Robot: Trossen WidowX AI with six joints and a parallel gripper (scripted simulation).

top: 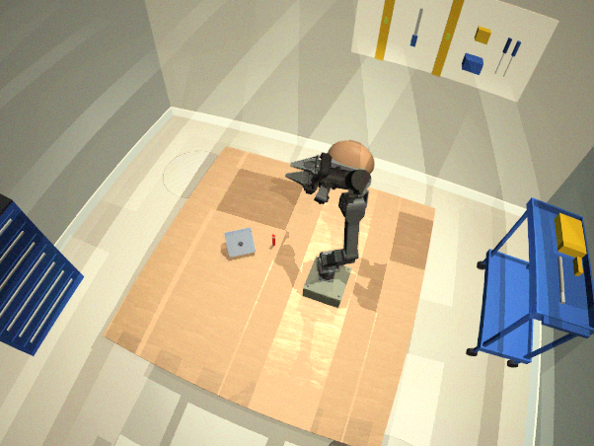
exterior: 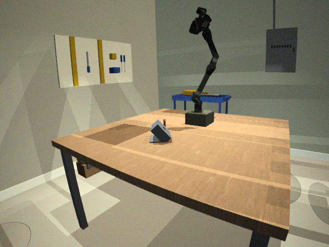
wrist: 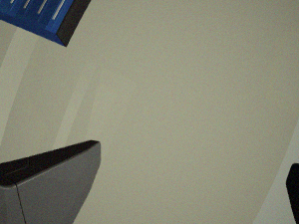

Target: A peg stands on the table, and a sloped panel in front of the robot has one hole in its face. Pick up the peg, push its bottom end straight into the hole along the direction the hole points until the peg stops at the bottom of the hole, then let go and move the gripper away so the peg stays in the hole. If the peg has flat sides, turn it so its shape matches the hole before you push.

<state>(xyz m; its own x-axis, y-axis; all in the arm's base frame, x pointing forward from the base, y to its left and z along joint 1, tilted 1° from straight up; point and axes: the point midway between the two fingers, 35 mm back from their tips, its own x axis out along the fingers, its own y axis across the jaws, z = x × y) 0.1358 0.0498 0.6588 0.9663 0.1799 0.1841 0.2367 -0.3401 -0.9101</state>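
The round red peg is 70 cm below my gripper tip, 20 cm to the right of it and 11 cm ahead of it. The rest, counted from my gripper tip: sloped panel: 71 cm below, 26 cm ahead, 15 cm to the right.
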